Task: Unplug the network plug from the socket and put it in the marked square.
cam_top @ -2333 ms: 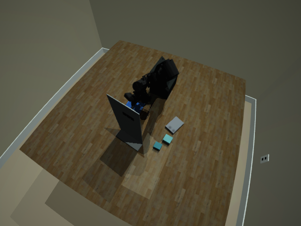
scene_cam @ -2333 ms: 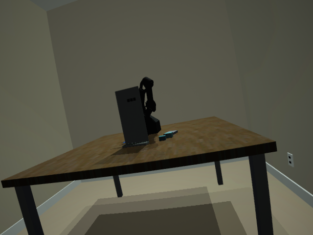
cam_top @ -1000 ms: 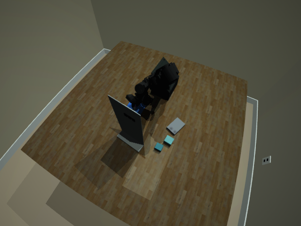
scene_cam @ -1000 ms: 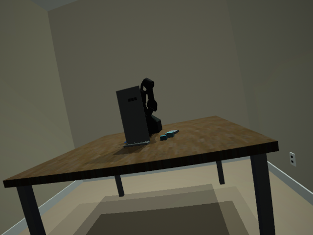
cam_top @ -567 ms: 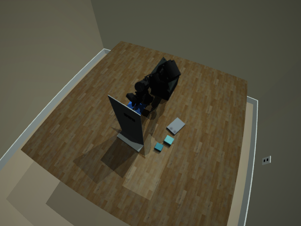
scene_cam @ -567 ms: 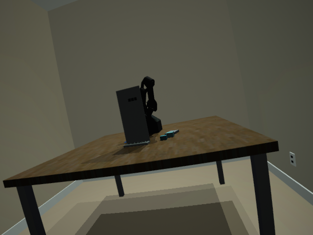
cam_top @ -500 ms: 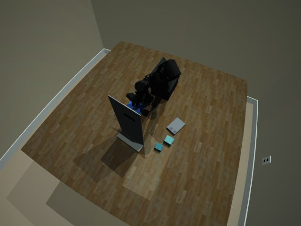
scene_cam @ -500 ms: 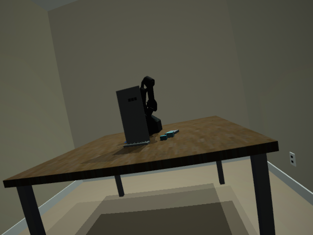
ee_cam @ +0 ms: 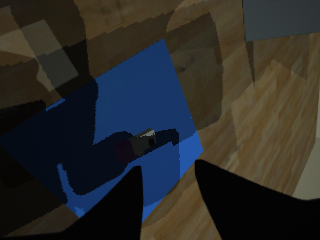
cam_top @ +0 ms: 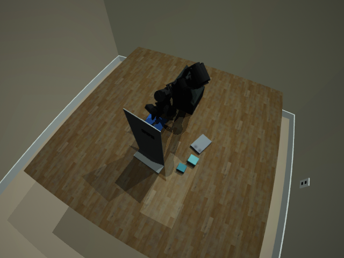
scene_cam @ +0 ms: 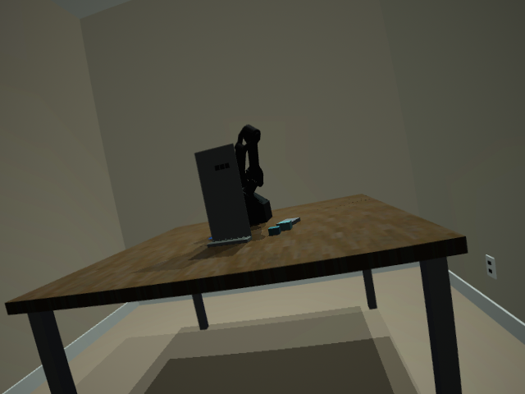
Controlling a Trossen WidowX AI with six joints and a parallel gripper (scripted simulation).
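My gripper tip is 1 cm short of the network plug and 3 cm above it. Round my gripper tip: upright panel: 22 cm ahead, 9 cm to the left, 13 cm above; blue marked square: 1 cm ahead, 4 cm below; flat grey tile: 3 cm ahead, 30 cm to the left, 3 cm below.
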